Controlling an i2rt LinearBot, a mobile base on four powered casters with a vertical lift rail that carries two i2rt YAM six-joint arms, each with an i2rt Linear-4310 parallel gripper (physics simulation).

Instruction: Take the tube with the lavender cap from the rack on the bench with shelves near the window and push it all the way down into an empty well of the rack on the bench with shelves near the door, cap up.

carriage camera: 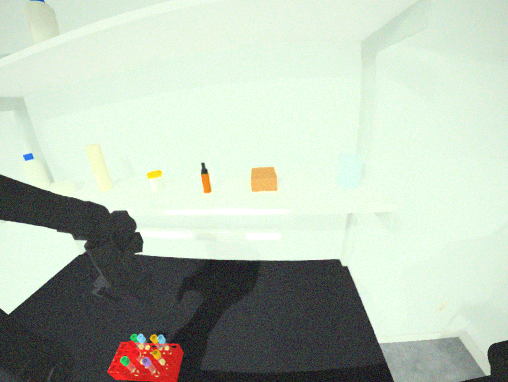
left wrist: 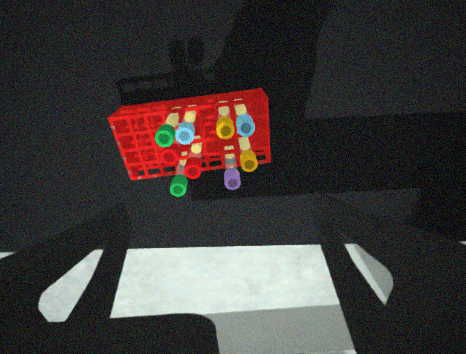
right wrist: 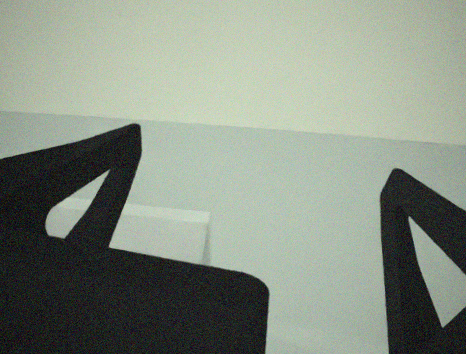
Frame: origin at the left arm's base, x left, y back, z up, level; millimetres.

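Seen in the pictures: left gripper, between the fingertips: [carriage camera: 134, 301] [left wrist: 221, 207]; right gripper, between the fingertips: [right wrist: 263, 159].
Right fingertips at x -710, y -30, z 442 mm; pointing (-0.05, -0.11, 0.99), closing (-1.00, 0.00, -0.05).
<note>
Offsets run from my right fingertips to a thing's top centre. "spot": to the spot under its first point. Level surfaces: height alone.
A red rack @[spot: dx +648, dy -138, dz -650 mm] [carriage camera: 172, 365] [left wrist: 263, 135] stands on the black bench top, low and left of centre in the carriage view. It holds several upright tubes with green, light blue, yellow, red and lavender caps. The tube with the lavender cap @[dx +701, dy -120, dz -587 mm] [carriage camera: 146, 362] [left wrist: 232, 179] stands in the row nearest me, beside a yellow-capped one. My left gripper [carriage camera: 107, 294] [left wrist: 221, 207] is open and empty, above the bench and apart from the rack; its fingers are dark against the bench in the carriage view. My right gripper [right wrist: 263, 159] is open and empty, facing a pale wall. The other rack does not show.
A shelf @[dz -250 mm] [carriage camera: 310, 206] above the back of the bench @[dz -707 mm] [carriage camera: 300, 310] carries an orange box @[spot: dx +363, dy -441, dz -216 mm] [carriage camera: 264, 180], an orange bottle @[spot: dx +534, dy -447, dz -212 mm] [carriage camera: 206, 181], a yellow-lidded jar @[spot: dx +723, dy -486, dz -215 mm] [carriage camera: 155, 181] and a light blue container @[spot: dx +118, dy -429, dz -197 mm] [carriage camera: 350, 171]. A second shelf is higher up. Grey floor @[dz -1621 mm] [carriage camera: 425, 357] shows right of the bench.
</note>
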